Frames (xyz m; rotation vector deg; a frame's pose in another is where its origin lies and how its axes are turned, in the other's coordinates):
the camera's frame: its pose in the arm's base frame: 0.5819 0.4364 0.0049 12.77 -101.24 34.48
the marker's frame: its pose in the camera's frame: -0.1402 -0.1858 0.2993 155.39 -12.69 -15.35
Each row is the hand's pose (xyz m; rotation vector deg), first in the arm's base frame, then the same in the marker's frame.
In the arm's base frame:
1: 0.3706 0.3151 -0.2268 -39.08 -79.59 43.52
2: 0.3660 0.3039 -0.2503 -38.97 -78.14 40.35
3: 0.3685 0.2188 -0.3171 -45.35 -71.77 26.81
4: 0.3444 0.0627 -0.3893 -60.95 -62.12 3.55
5: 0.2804 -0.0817 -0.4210 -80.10 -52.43 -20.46
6: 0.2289 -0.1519 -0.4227 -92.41 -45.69 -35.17
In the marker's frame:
1: -0.0803 -0.2236 -0.0657 162.71 -74.19 13.24
2: -0.1042 -0.2147 -0.0726 161.93 -70.67 16.13
3: -0.1768 -0.1350 -0.0821 151.03 -60.89 25.45
4: -0.2580 0.0123 -0.1254 126.48 -49.06 32.41
5: -0.2957 0.1472 -0.2050 98.03 -40.90 31.64
6: -0.2992 0.2118 -0.2633 79.97 -37.02 29.04

